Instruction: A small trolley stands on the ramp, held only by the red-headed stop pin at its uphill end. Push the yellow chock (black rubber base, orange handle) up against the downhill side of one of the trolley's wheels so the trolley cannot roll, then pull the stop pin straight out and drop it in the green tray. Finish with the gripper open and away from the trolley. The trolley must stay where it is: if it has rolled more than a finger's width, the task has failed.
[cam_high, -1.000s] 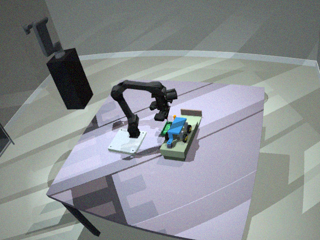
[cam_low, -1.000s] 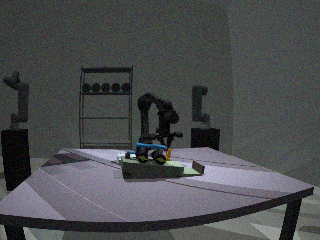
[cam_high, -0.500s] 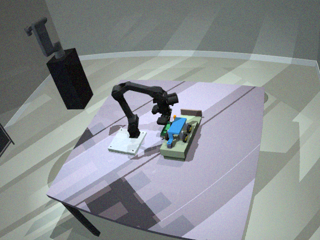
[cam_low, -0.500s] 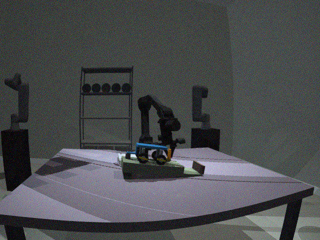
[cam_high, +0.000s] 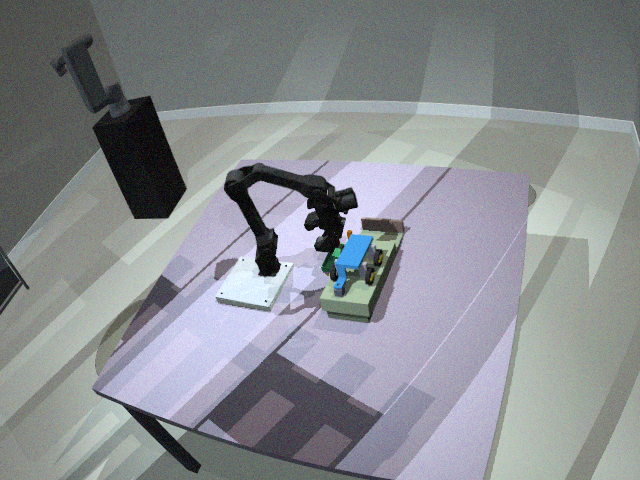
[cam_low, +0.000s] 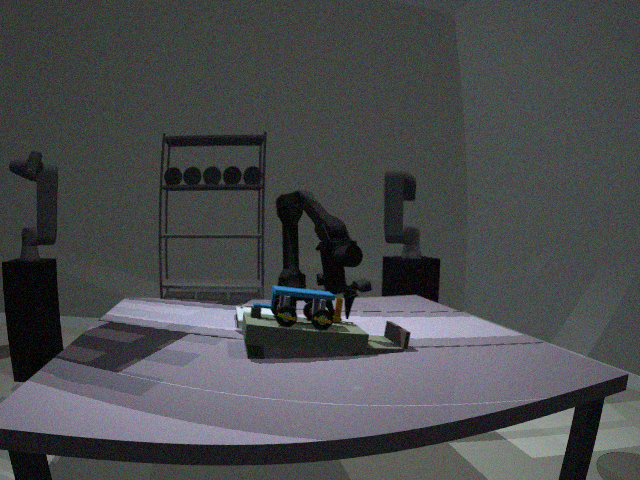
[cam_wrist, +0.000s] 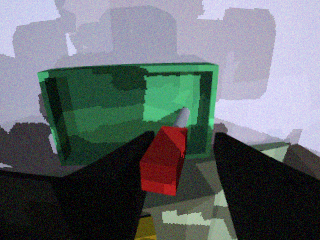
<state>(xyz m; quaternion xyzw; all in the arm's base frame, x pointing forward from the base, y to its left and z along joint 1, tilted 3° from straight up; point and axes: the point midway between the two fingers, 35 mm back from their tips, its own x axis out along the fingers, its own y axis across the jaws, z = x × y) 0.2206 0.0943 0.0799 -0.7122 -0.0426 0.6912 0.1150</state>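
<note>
Now: the stop pin right at my gripper tip. Round my gripper tip: yellow chock: 50 mm to the right, 50 mm ahead, 30 mm above; green tray: 60 mm below, 30 mm to the right; dark stop block: 130 mm ahead, 110 mm to the left, 20 mm below.
</note>
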